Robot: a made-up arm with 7 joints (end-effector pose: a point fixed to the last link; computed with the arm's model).
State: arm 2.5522 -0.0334 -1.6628 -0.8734 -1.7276 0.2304 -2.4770
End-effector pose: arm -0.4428 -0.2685 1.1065 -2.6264 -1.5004 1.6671
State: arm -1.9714 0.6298 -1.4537 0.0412 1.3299 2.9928 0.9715
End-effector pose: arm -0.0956 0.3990 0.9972 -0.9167 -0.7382 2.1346
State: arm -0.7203 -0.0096 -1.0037 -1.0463 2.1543 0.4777 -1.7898
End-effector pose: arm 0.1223 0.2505 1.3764 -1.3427 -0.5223 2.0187
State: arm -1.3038 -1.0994 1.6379 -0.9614 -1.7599 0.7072 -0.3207
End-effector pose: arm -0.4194 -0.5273 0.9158 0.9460 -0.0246 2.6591
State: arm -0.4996 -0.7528 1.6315 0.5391 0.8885 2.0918 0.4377
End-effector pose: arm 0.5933 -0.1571 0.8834 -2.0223 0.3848 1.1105
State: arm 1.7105 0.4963 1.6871 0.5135 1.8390 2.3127 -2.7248
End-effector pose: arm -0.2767 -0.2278 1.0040 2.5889 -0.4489 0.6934
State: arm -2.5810 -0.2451 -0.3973 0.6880 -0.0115 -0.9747 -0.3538
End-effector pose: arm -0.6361 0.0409 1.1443 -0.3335 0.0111 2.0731
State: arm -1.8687 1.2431 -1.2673 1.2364 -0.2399 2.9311 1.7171
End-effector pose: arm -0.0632 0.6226 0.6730 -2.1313 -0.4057 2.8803
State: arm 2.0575 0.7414 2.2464 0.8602 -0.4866 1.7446 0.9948
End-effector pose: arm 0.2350 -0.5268 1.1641 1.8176 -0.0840 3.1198
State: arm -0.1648 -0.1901 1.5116 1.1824 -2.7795 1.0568 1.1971
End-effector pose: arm -0.0353 0.5087 1.1138 2.7619 -0.7142 -1.7023
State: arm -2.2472 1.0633 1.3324 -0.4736 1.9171 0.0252 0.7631
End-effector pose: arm 0.4443 0.7804 0.9297 0.3378 0.1839 -0.9337
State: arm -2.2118 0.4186 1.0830 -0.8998 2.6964 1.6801 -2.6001
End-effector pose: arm 0.2304 0.4070 1.2192 -2.1717 -0.4238 -2.6366
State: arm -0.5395 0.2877 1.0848 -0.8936 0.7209 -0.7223 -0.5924
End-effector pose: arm -0.3917 -0.0606 1.3430 1.6694 -1.4198 -0.5989
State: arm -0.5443 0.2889 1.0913 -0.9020 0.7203 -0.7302 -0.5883
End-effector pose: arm -0.3939 -0.0606 1.3402 1.6704 -1.4205 -0.6024
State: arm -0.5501 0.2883 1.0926 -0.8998 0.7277 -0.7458 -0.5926
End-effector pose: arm -0.3922 -0.0543 1.3411 1.5579 -1.4287 -0.5042
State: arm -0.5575 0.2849 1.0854 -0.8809 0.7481 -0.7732 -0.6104
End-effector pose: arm -0.3843 -0.0383 1.3476 1.2182 -1.4404 -0.1963
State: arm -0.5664 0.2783 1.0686 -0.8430 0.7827 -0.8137 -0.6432
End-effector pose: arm -0.3679 -0.0120 1.3594 0.6411 -1.4239 0.3320
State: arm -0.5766 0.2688 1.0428 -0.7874 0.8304 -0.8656 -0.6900
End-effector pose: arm -0.3417 0.0222 1.3743 0.1719 -1.3501 0.7424
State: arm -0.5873 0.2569 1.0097 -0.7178 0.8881 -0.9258 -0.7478
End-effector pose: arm -0.3052 0.0604 1.3892 -0.0745 -1.2319 0.9295
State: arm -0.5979 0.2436 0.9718 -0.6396 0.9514 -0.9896 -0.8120
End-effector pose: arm -0.2604 0.0977 1.4012 -0.1976 -1.0910 1.0026
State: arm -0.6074 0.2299 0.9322 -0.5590 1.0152 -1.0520 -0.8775
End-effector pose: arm -0.2110 0.1300 1.4086 -0.2583 -0.9451 1.0298
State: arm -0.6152 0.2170 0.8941 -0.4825 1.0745 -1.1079 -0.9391
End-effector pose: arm -0.1624 0.1550 1.4114 -0.2838 -0.8096 1.0412
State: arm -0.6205 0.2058 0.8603 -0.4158 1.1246 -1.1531 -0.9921
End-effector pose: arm -0.1194 0.1721 1.4108 -0.2884 -0.6965 1.0484
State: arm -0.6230 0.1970 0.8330 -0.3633 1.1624 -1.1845 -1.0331
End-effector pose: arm -0.0858 0.1824 1.4088 -0.2819 -0.6136 1.0548
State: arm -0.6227 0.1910 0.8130 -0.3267 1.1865 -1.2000 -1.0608
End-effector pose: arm -0.0629 0.1874 1.4075 -0.2710 -0.5638 1.0603
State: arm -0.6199 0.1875 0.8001 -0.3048 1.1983 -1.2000 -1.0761
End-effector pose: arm -0.0502 0.1889 1.4079 -0.2591 -0.5440 1.0642
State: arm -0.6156 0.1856 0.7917 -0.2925 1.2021 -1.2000 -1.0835
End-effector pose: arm -0.0430 0.1887 1.4082 -0.2511 -0.5347 1.0641
